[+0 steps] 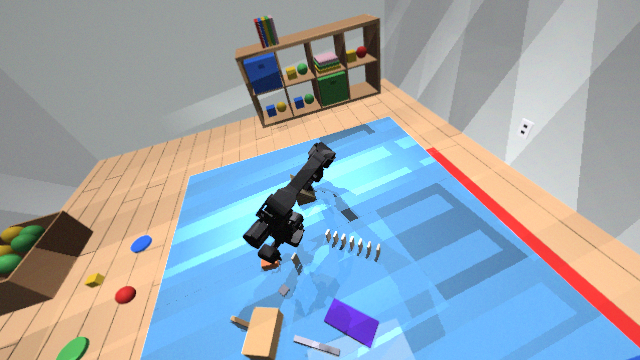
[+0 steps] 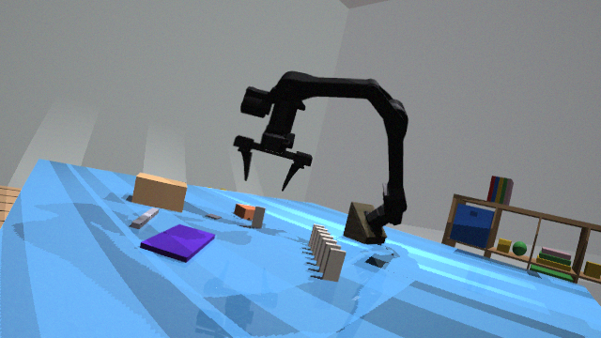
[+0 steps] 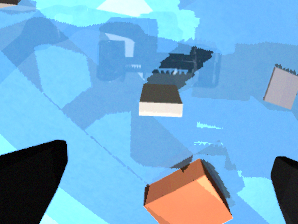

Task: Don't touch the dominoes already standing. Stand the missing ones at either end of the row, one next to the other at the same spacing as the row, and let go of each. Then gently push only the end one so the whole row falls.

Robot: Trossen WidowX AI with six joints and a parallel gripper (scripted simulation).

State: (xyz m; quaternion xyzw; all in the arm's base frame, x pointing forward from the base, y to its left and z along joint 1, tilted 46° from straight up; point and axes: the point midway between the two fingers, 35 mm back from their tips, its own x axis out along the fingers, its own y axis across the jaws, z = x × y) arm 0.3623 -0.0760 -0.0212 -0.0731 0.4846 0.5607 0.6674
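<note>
The orange block lies 3 cm behind my gripper tip, 10 cm to the right of it and 9 cm below it. The rest, counted from my gripper tip: tan box: 22 cm ahead, 10 cm to the right, 7 cm below; then grey bar: 27 cm ahead, 5 cm to the left, 10 cm below; then small grey tile: 9 cm ahead, 4 cm to the right, 10 cm below.
</note>
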